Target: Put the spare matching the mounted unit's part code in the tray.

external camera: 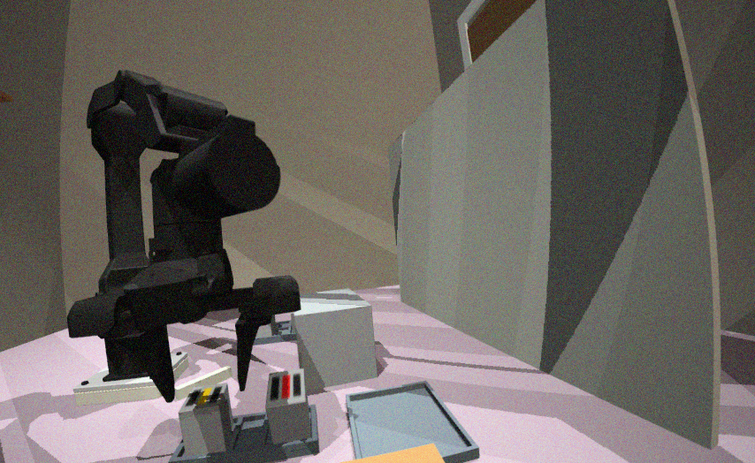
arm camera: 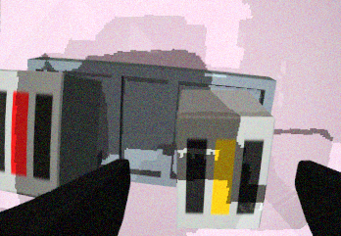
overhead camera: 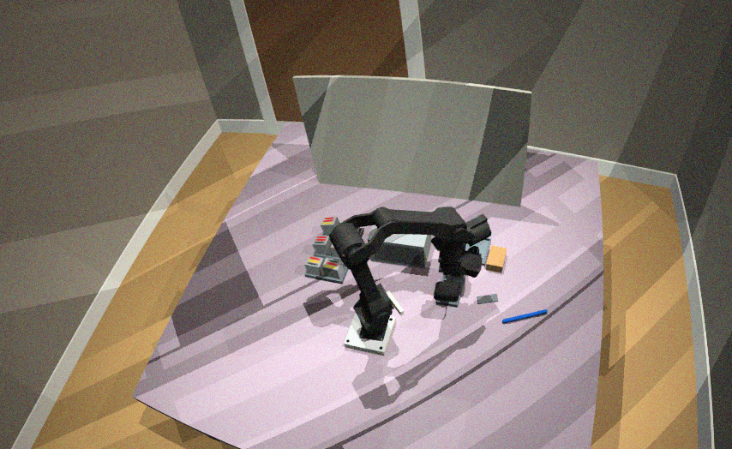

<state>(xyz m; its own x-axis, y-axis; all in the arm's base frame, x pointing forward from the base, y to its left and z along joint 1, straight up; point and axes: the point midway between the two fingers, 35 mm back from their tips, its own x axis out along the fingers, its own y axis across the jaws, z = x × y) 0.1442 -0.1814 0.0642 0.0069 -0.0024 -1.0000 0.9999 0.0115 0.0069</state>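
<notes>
The slotted holder lies 30 mm ahead of my gripper tip and 50 mm below it. Round my gripper tip: blue stick: 50 mm behind, 230 mm to the right, 50 mm below; then blue-grey tray: 180 mm ahead, 30 mm to the right, 50 mm below; then tan block: 140 mm ahead, 120 mm to the right, 40 mm below.
</notes>
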